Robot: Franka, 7 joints.
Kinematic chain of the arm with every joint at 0, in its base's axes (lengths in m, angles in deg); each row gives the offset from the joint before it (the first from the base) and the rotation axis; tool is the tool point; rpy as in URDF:
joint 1: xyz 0 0 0.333 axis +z
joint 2: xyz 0 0 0 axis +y
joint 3: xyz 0 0 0.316 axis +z
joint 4: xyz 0.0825 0 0 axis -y
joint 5: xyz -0.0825 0 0.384 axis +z
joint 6: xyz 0 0 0 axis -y
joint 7: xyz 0.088 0 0 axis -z
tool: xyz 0 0 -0.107 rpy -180 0 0
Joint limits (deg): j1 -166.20..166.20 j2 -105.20..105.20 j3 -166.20..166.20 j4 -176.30..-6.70 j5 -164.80..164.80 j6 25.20..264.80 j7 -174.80..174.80
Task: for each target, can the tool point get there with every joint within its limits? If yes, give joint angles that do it. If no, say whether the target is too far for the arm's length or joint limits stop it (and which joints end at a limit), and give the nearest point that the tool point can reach.
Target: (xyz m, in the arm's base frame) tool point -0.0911 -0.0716 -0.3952
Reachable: no: joint limits stop it (at a limit: joint 2) | nearest point -0.1042 -0.0819 -0.3389 | short by 0.059 m
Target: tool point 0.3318 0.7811 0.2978
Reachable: yes | joints 79.18 71.28 -33.75 -41.38 139.98 129.30 -87.10
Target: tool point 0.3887 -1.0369 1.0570
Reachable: no: too far | nearest point 0.2520 -0.6724 0.8025 | short by 0.465 m
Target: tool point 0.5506 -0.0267 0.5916
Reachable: yes | joints -105.17 -43.28 67.62 -103.62 -100.24 202.86 -84.67
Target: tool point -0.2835 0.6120 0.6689
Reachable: yes | joints 93.87 37.85 37.12 -70.81 -7.04 228.36 -50.27
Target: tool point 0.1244 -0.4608 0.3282
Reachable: yes | joints 15.10 -74.89 -80.24 -139.30 -92.72 102.45 -60.12
